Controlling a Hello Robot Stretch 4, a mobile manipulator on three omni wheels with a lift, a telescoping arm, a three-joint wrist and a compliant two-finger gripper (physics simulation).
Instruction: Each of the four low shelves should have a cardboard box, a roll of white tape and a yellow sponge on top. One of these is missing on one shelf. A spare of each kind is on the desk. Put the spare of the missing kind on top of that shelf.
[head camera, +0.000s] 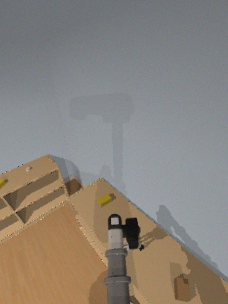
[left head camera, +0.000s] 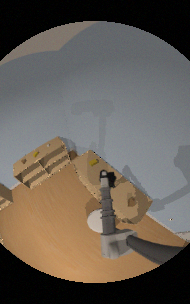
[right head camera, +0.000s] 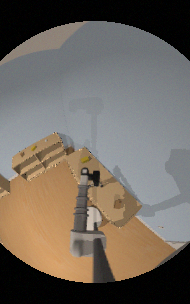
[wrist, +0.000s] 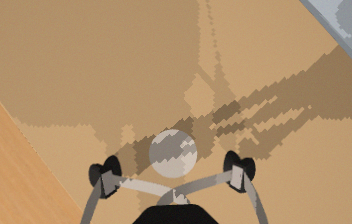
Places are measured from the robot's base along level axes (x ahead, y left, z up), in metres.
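Pixels of known places: gripper, fingertip midpoint: (head camera: 130, 249) (wrist: 172, 166); robot's base, link origin: (left head camera: 99, 219) (right head camera: 88, 217).
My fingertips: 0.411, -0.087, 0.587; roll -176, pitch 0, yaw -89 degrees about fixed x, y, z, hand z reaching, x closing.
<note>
Ahead of a thing's pixels: the offset from my fingertips to its middle, as dx, dy, dz. Level surfaces: height alone.
The spare white tape roll @[+0.017, -0.001, +0.007] (wrist: 173, 153) lies on the desk @[dz -0.005] (head camera: 160, 255) (wrist: 75, 60). My gripper (head camera: 135, 247) (wrist: 172, 166) is open above the desk, with one finger on each side of the roll and gaps between. The spare yellow sponge @[+0.374, +0.162, +0.017] (head camera: 104, 200) (left head camera: 94, 162) (right head camera: 85, 159) lies near the desk's far end, and the spare cardboard box @[-0.226, -0.239, +0.020] (head camera: 182, 288) (left head camera: 132, 201) (right head camera: 118, 203) stands toward the other end. A low shelf @[dz -0.005] (head camera: 47, 165) (left head camera: 59, 142) at the left bears a box @[+0.394, +1.479, +0.020] (left head camera: 23, 161) (right head camera: 22, 154), a sponge @[+0.574, +1.233, +0.017] (left head camera: 36, 154) (right head camera: 34, 148) and white tape @[+0.817, +1.037, +0.007] (head camera: 28, 169) (left head camera: 48, 145).
Part of another low shelf (left head camera: 4, 197) (right head camera: 2, 185) shows at the left edge. A brown object (head camera: 73, 185) sits between the first shelf and the desk. A round white object (left head camera: 95, 220) (right head camera: 94, 217) is beside the desk's front side. The wall runs behind the desk.
</note>
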